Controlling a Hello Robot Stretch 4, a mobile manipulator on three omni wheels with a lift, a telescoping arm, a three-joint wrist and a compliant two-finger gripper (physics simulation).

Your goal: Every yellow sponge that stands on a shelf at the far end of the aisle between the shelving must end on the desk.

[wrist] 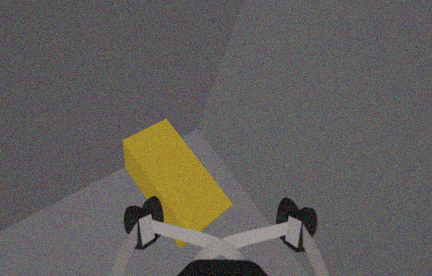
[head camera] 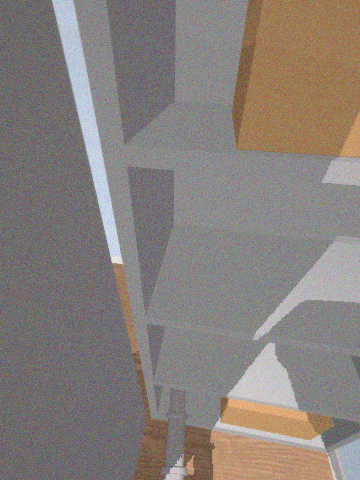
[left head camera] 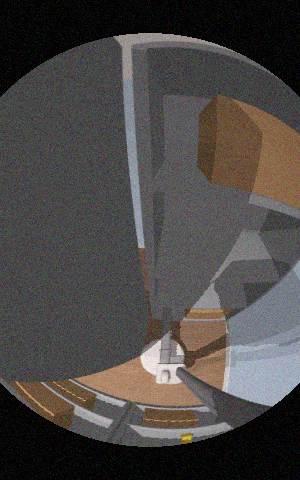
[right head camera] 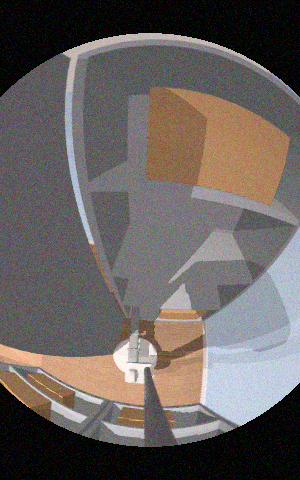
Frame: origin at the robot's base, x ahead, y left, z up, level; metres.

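Seen in the pictures: gripper, fingertip midpoint: [wrist: 219, 213].
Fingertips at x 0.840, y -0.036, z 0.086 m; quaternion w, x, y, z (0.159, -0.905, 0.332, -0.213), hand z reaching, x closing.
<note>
A point is followed by its place in that frame.
A yellow sponge [wrist: 177, 182] {x 0.820, y 0.007, z 0.110 m} stands on a grey shelf board [wrist: 75, 235] {x 0.736, y 0.037, z 0.048 m} in the wrist view, turned slantwise, near the corner where two grey panels meet. My gripper [wrist: 219, 213] {x 0.840, y -0.036, z 0.086 m} is open and empty. The sponge's near end shows between the fingertips, close to the left one, which overlaps its lower left edge in the view. Whether they touch, I cannot tell. In the head views the gripper is hidden by the shelving. A small yellow block [left head camera: 186, 438], which looks like another sponge, sits on the shelving at the bottom of the left head view. The desk does not show.
My arm [head camera: 176, 430] {x 0.311, y -0.001, z 0.464 m} reaches in among the lower boards of the grey shelving [head camera: 240, 195] {x 0.878, y -0.193, z 1.127 m} [left head camera: 200, 210] {x 0.878, y -0.202, z 1.096 m} [right head camera: 165, 210] {x 0.878, y -0.199, z 1.087 m}. A large cardboard box [head camera: 300, 75] {x 0.449, y -0.127, z 1.512 m} [left head camera: 235, 145] {x 0.449, y -0.126, z 1.546 m} [right head camera: 225, 145] {x 0.435, y -0.270, z 1.552 m} stands on an upper shelf, another box [head camera: 275, 420] {x 0.418, y -0.450, z 0.244 m} low down. A dark grey panel [head camera: 60, 300] {x 0.294, y 0.180, z 1.244 m} rises close on the left.
</note>
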